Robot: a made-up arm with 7 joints.
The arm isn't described. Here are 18 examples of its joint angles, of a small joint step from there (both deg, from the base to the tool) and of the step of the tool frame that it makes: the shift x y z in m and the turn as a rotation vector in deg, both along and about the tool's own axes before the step.
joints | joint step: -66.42 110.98 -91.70 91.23 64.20 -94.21 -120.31 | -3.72 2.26 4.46 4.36 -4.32 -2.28 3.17
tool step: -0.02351 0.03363 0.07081 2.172 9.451 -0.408
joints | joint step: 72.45 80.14 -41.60 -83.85 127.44 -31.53 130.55 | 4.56 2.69 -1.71 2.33 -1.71 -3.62 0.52
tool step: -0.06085 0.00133 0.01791 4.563 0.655 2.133
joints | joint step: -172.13 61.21 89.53 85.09 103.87 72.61 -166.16 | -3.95 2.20 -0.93 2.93 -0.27 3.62 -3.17
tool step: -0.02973 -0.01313 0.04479 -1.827 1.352 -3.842
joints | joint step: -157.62 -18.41 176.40 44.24 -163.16 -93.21 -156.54 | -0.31 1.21 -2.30 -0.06 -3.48 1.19 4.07
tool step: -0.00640 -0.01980 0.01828 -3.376 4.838 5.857
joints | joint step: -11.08 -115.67 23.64 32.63 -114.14 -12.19 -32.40 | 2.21 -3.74 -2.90 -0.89 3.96 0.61 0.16
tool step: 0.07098 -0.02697 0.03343 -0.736 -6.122 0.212
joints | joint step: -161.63 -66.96 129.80 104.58 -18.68 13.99 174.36 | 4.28 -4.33 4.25 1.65 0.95 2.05 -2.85
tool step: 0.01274 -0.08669 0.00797 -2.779 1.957 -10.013
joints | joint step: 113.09 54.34 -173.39 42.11 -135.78 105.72 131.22 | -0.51 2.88 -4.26 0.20 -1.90 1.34 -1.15
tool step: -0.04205 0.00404 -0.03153 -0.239 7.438 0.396
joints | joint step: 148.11 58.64 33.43 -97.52 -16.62 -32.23 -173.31 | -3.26 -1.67 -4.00 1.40 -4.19 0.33 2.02
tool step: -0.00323 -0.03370 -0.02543 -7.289 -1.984 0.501
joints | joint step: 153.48 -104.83 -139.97 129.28 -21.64 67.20 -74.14 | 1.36 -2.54 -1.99 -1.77 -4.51 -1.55 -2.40
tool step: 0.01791 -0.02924 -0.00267 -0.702 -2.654 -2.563
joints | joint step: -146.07 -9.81 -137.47 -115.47 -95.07 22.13 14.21 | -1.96 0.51 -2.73 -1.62 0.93 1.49 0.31
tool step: -0.03127 -0.00790 0.00512 -0.501 2.668 4.131
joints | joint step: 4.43 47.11 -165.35 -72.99 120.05 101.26 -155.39 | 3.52 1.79 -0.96 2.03 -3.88 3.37 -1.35
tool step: 0.00737 -0.01444 0.02779 5.827 -0.632 -1.334
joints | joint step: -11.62 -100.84 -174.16 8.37 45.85 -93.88 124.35 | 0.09 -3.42 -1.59 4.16 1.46 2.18 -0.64
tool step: -0.05733 0.01895 0.04929 -6.026 3.621 -6.476
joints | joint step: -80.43 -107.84 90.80 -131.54 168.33 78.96 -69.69 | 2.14 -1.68 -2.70 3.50 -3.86 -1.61 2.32
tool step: 0.02114 -0.03365 0.01144 -2.766 0.243 4.032
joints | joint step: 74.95 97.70 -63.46 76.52 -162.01 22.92 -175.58 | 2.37 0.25 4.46 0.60 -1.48 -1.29 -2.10
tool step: -0.00030 0.05076 0.02128 4.816 -1.582 -2.091
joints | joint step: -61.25 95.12 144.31 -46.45 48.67 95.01 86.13 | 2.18 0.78 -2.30 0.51 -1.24 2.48 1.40
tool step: -0.03287 -0.01775 0.00908 -3.726 4.267 2.585
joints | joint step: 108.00 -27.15 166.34 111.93 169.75 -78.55 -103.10 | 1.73 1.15 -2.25 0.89 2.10 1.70 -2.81
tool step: 0.00679 -0.00551 0.00004 2.349 -1.164 -1.536
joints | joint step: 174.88 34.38 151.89 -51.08 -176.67 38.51 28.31 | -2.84 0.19 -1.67 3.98 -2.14 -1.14 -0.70
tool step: -0.04423 -0.02970 0.00480 -2.648 6.302 -1.355
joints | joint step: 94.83 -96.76 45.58 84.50 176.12 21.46 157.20 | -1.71 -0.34 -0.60 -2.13 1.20 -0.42 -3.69
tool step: -0.00782 0.01057 -0.01098 -0.462 0.589 -4.049
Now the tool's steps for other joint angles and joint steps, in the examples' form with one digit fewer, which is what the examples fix.
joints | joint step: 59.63 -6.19 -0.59 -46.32 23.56 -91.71 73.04 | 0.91 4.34 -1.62 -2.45 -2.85 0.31 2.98
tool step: -0.0124 0.0260 0.0368 -1.31 -3.79 2.87
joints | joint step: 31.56 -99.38 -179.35 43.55 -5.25 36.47 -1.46 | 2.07 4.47 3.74 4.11 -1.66 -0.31 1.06
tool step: -0.0133 0.0469 0.0500 2.72 1.05 -1.98
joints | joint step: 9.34 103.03 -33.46 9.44 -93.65 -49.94 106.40 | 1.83 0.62 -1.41 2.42 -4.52 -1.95 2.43
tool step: 0.0286 0.0206 -0.0178 1.52 -7.08 -0.39
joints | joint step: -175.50 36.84 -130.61 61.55 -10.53 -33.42 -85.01 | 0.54 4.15 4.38 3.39 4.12 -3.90 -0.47
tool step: -0.0667 -0.0396 0.0146 -3.97 2.90 5.72
